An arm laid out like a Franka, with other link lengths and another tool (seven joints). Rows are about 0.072 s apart.
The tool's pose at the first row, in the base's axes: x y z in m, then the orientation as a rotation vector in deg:
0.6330 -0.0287 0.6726 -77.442 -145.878 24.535
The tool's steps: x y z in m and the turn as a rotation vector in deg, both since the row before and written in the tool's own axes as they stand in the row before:
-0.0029 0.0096 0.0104 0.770 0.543 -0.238
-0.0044 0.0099 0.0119 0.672 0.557 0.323
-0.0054 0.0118 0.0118 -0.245 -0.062 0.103
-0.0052 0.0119 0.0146 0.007 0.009 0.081
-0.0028 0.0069 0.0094 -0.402 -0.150 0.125
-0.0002 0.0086 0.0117 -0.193 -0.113 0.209
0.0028 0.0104 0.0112 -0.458 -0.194 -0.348
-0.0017 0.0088 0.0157 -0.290 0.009 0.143
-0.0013 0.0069 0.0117 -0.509 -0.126 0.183
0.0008 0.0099 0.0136 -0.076 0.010 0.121
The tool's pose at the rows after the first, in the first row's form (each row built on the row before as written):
0.6385 -0.0276 0.6593 -76.793 -145.151 25.000
0.6443 -0.0277 0.6443 -76.917 -144.151 25.440
0.6519 -0.0277 0.6285 -77.148 -144.278 25.215
0.6586 -0.0279 0.6101 -77.251 -144.221 25.233
0.6620 -0.0280 0.5986 -77.578 -144.492 24.892
0.6646 -0.0253 0.5846 -77.936 -144.570 24.790
0.6672 -0.0191 0.5706 -77.663 -145.177 24.322
0.6696 -0.0181 0.5527 -77.953 -145.247 23.991
0.6717 -0.0172 0.5392 -78.391 -145.520 23.506
0.6745 -0.0132 0.5231 -78.577 -145.483 23.428

